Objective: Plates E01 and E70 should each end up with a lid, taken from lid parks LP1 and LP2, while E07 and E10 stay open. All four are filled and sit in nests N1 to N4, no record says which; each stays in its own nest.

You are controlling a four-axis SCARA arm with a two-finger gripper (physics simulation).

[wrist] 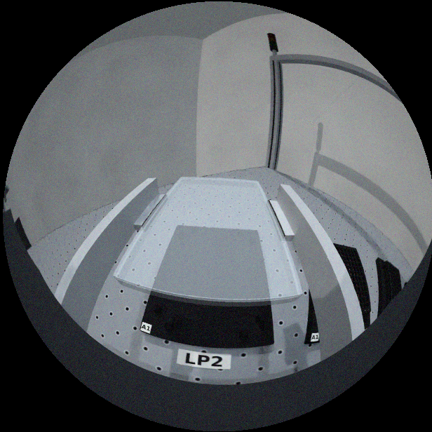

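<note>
My gripper is shut on a clear lid, with one pad at each long side. The lid is held level, raised above lid park LP2, a black base whose middle shows through the lid. The white label "LP2" lies in front of the park, and a small "A1" tag is at its left corner. Plates E01, E70, E07 and E10 cannot be told apart by any code readable in this view.
Right of the right finger, part of a black base with another "A1" tag shows. Black gridded objects stand farther right. A post with a rail rises at the back. Dark shapes show at the far left edge.
</note>
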